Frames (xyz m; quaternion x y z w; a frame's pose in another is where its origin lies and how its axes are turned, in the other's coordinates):
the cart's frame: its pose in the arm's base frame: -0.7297 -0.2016 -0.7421 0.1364 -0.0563 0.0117 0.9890
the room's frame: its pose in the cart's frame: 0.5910 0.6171 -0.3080 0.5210 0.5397 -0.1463 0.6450
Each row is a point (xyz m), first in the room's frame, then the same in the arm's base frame.
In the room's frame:
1: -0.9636 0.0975 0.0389
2: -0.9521 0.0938 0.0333
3: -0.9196 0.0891 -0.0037
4: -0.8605 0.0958 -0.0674
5: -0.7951 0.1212 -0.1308
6: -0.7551 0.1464 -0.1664
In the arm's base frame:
1: -0.4778 -0.0942 -0.1030
2: -0.4784 -0.0841 -0.1117
3: -0.4886 -0.0380 -0.1263
4: -0.4948 0.0473 -0.1433
5: -0.4854 0.1410 -0.1517
6: -0.4713 0.1984 -0.1511

